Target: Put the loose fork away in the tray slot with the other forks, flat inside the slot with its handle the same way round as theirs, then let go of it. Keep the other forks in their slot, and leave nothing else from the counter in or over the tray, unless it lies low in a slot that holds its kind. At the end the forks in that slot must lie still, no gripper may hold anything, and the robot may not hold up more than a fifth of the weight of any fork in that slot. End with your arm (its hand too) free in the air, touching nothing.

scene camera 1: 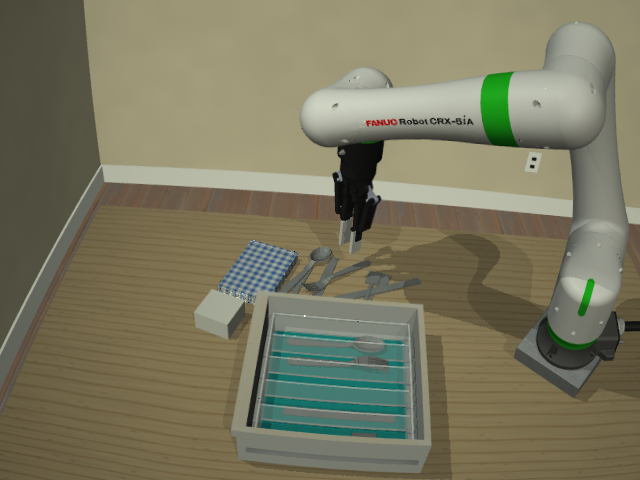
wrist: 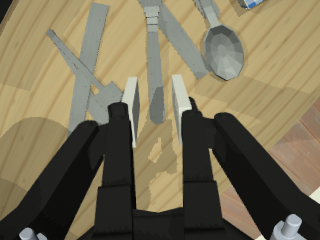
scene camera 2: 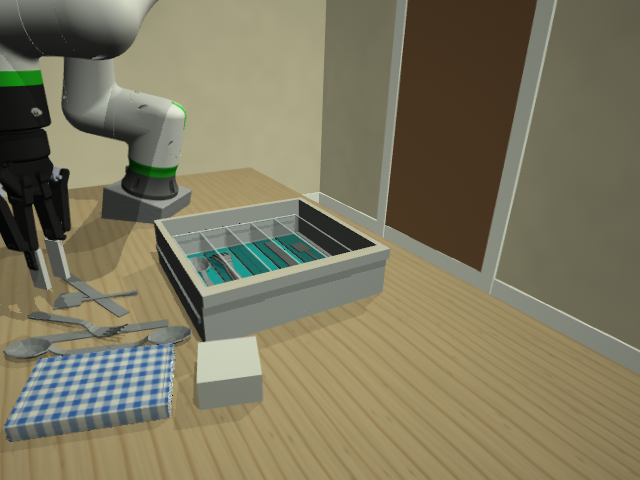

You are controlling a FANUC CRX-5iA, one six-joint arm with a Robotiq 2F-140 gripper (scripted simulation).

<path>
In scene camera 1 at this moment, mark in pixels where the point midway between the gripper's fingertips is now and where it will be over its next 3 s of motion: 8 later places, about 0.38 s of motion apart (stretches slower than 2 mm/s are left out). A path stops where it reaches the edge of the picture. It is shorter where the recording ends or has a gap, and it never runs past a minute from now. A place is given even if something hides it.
My gripper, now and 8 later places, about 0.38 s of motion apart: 349, 246; 349, 248; 348, 252; 347, 257; 347, 261; 347, 263; 347, 264; 347, 266; 346, 271
</path>
